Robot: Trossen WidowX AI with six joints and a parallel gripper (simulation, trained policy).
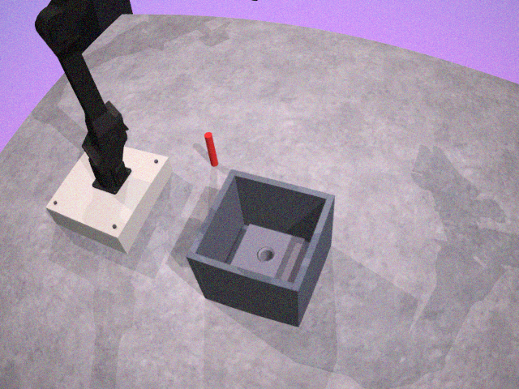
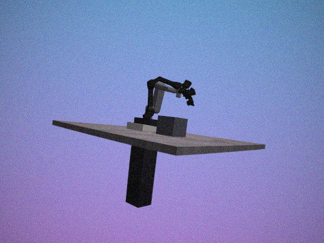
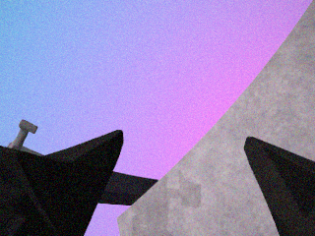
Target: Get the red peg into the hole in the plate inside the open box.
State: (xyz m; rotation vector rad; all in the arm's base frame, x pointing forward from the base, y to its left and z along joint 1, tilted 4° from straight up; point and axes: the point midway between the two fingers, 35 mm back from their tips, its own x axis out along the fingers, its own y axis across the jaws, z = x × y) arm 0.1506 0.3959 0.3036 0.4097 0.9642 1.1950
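Now: gripper tip 32 cm to the left of the red peg and 27 cm above it. Also, from my gripper tip: plate 50 cm to the right, 26 cm below, 18 cm ahead.
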